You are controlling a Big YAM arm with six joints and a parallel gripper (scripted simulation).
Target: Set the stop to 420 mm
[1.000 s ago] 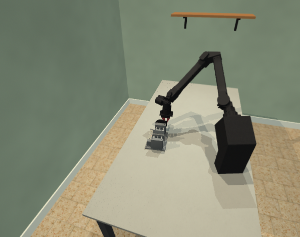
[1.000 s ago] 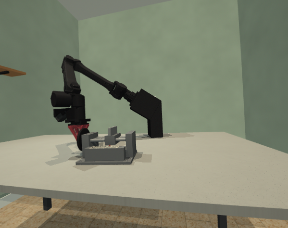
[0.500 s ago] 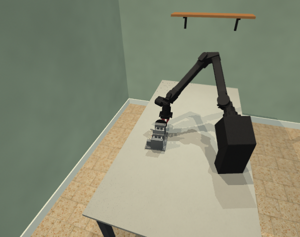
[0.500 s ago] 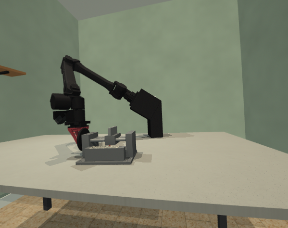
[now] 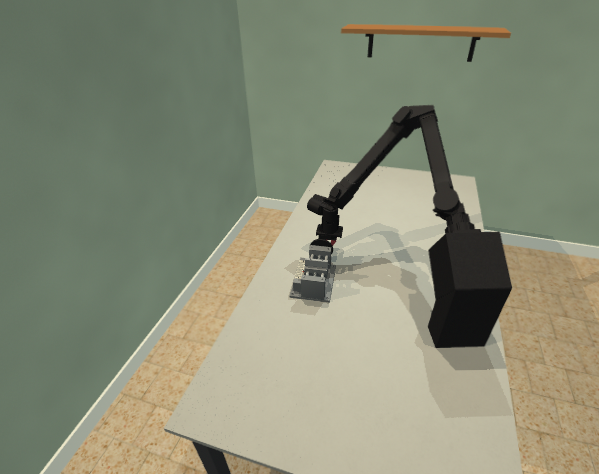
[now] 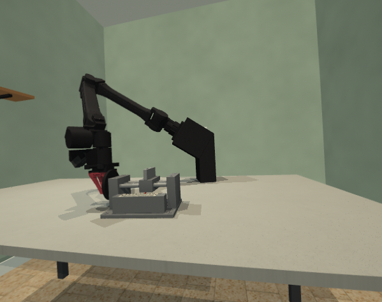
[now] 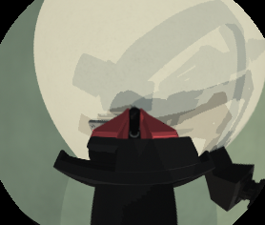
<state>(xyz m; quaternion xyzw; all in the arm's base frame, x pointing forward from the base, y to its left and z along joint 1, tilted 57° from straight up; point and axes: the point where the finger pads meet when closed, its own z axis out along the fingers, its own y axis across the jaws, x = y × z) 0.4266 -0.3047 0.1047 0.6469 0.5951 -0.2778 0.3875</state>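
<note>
The sliding stop block is 60 mm ahead of my hand, 160 mm to the left of it and 40 mm above it.
</note>
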